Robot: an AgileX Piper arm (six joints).
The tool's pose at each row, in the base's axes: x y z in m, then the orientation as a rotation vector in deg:
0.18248 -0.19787 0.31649 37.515 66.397 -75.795
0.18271 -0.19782 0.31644 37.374 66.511 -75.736
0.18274 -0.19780 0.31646 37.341 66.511 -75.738
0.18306 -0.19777 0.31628 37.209 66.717 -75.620
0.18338 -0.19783 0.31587 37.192 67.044 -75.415
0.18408 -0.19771 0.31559 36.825 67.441 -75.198
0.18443 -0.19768 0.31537 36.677 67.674 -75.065
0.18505 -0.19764 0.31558 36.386 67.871 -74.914
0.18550 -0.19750 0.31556 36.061 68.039 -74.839
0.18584 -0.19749 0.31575 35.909 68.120 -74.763
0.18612 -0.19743 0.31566 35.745 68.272 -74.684
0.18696 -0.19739 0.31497 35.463 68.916 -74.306
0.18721 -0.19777 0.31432 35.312 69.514 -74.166
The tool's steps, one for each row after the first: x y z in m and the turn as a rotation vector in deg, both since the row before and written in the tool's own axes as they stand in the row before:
-0.00001 0.00024 0.00000 -0.156 -0.003 -0.051
-0.00003 0.00003 0.00000 -0.018 -0.020 -0.012
0.00011 0.00035 0.00000 -0.219 0.068 -0.046
0.00035 0.00039 0.00000 -0.247 0.223 0.000
0.00011 0.00076 -0.00001 -0.478 0.066 -0.133
0.00014 0.00039 0.00000 -0.246 0.079 -0.053
-0.00030 0.00054 0.00021 -0.323 -0.030 -0.069
-0.00010 0.00046 0.00000 -0.289 -0.071 -0.125
-0.00023 0.00027 0.00016 -0.159 -0.031 -0.029
0.00002 0.00030 0.00000 -0.194 0.013 -0.063
0.00048 0.00098 -0.00001 -0.612 0.297 -0.099
0.00070 0.00031 0.00021 -0.387 0.339 -0.214

